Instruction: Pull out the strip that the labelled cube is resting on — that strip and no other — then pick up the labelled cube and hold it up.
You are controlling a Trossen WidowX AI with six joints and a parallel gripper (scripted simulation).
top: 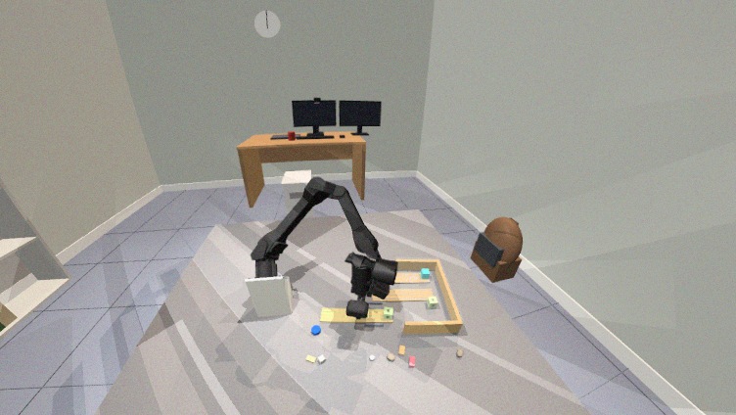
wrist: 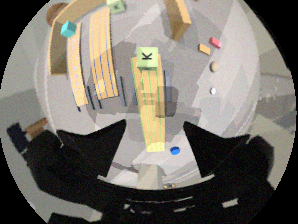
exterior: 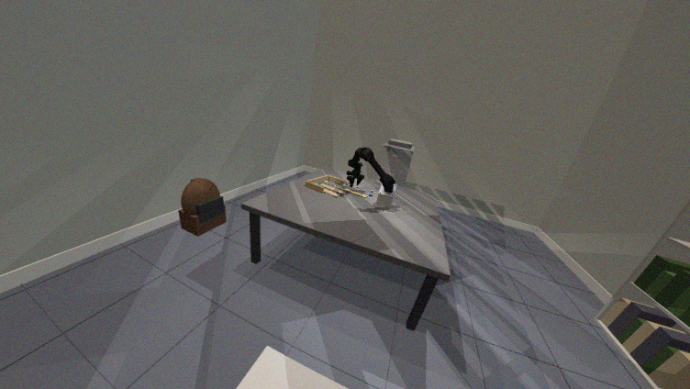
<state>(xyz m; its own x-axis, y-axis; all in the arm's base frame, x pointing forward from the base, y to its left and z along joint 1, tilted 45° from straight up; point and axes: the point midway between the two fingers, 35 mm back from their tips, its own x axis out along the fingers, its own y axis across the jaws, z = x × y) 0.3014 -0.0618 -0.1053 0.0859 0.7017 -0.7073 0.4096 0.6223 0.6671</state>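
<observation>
Right now the strip is 10 mm behind my gripper tip, 10 mm to the left of it and 50 mm below it. The rest, counted from my gripper tip: blue disc 160 mm behind, 20 mm to the right, 50 mm below.
</observation>
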